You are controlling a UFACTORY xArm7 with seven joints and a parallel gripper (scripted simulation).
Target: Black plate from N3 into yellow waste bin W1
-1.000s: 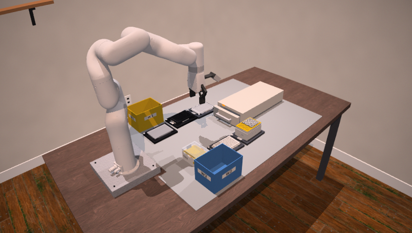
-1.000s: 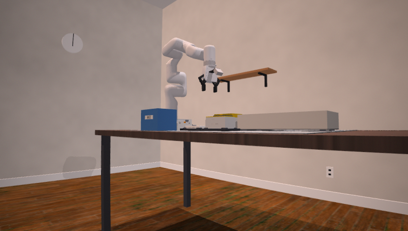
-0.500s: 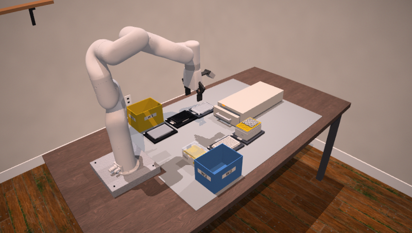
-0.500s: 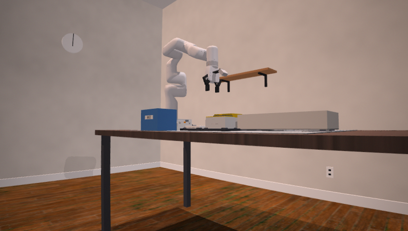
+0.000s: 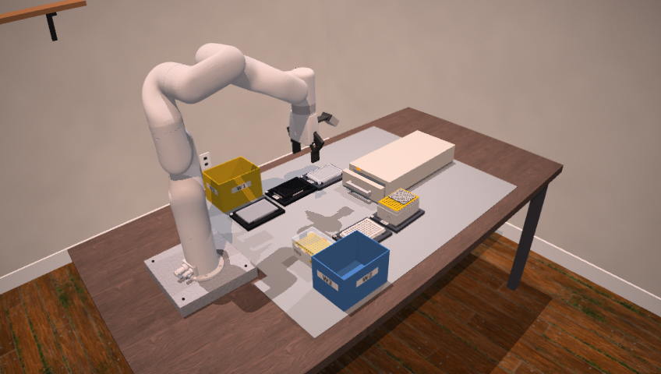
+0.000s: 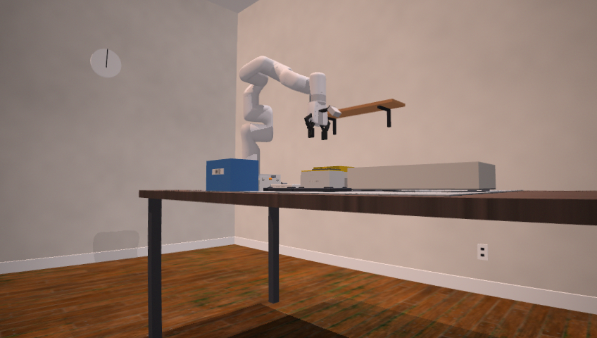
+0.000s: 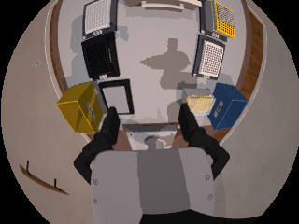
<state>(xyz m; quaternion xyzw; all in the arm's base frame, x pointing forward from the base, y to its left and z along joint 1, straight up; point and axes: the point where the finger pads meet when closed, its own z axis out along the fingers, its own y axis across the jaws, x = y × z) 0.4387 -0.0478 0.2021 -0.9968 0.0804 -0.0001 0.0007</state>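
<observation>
Right now my hand is 220 mm above the black plate, 150 mm to the right of it and 70 mm short of it. From my hand the other things lie so: yellow-topped tip box (270 mm to the right, 180 mm below, 160 mm ahead); white plate (230 mm to the right, 220 mm below); work nest N3 (230 mm below, 150 mm to the left, 70 mm ahead).
</observation>
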